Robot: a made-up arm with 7 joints.
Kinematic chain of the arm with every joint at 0, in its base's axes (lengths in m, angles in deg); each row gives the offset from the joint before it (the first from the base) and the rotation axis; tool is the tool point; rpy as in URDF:
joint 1: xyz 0 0 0.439 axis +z
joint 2: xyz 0 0 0 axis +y
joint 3: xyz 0 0 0.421 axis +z
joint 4: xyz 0.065 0 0 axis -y
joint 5: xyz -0.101 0 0.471 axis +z
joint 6: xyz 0 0 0 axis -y
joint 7: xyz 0.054 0 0 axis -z
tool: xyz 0 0 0 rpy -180 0 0
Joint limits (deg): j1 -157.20..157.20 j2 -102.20..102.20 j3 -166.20..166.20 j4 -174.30..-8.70 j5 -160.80..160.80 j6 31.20..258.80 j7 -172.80..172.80
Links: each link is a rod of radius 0.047 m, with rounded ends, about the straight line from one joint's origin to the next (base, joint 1, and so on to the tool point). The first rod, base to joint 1, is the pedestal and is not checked.
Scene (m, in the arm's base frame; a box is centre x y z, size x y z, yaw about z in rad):
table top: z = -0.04
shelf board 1: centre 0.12 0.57 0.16 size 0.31 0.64 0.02 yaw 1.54
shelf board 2: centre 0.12 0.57 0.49 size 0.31 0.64 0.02 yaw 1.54
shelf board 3: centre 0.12 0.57 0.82 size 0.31 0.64 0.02 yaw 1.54
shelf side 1: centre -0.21 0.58 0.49 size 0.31 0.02 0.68 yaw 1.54
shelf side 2: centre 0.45 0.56 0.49 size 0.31 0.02 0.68 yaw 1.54
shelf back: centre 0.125 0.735 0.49 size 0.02 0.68 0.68 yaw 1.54
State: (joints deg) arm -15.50 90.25 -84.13 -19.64 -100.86 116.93 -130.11
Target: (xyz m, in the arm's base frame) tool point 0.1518 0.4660 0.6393
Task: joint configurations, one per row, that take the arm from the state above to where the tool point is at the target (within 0.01 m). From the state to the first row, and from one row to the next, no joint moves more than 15 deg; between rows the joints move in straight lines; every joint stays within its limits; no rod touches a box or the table.
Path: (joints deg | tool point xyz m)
1: -6.95 76.68 -75.49 -34.52 -102.26 120.13 -130.11 | 0.8607 -0.3712 0.5535
2: 1.59 63.11 -66.86 -49.40 -103.65 123.33 -130.11 | 0.8305 -0.3296 0.6513
3: 10.14 49.55 -58.22 -64.29 -105.05 126.53 -130.11 | 0.7963 -0.2626 0.6953
4: 18.69 35.98 -49.58 -79.17 -106.44 129.73 -130.11 | 0.7587 -0.1637 0.7053
5: 27.24 22.41 -40.94 -94.05 -107.84 132.94 -130.11 | 0.7022 -0.0366 0.7017
6: 35.78 8.84 -32.31 -108.93 -109.23 136.14 -130.11 | 0.6087 0.0985 0.6968
7: 44.33 -4.72 -23.67 -123.82 -110.63 139.34 -130.11 | 0.4722 0.2108 0.6910
8: 52.88 -18.29 -15.03 -138.70 -112.02 142.54 -130.11 | 0.3073 0.2714 0.6756
9: 61.43 -31.86 -6.39 -153.58 -113.42 145.74 -130.11 | 0.1457 0.2682 0.6393
10: 64.23 -18.43 -3.04 -142.16 -111.84 143.31 -130.11 | 0.1569 0.3636 0.6506
11: 67.03 -5.01 0.32 -130.74 -110.26 140.87 -130.11 | 0.1518 0.4660 0.6393

